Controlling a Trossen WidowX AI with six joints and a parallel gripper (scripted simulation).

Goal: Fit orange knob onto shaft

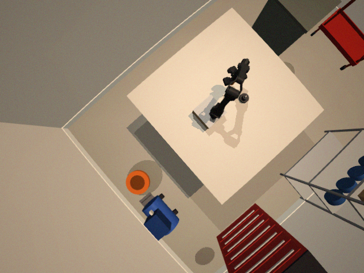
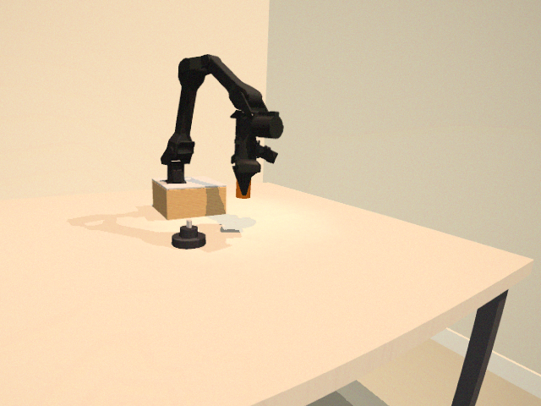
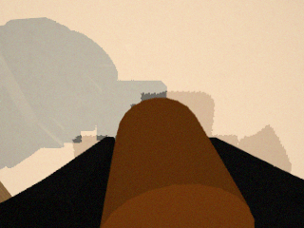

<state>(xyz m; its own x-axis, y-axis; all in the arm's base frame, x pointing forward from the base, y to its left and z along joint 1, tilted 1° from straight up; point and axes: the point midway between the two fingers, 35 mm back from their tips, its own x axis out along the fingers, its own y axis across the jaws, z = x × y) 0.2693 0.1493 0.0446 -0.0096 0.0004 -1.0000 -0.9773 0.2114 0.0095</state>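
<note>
The black round pedestal is 16 cm to the right of my gripper tip, 8 cm below it and 6 cm ahead of it. Round my gripper tip: orange knob (3 cm above).
</note>
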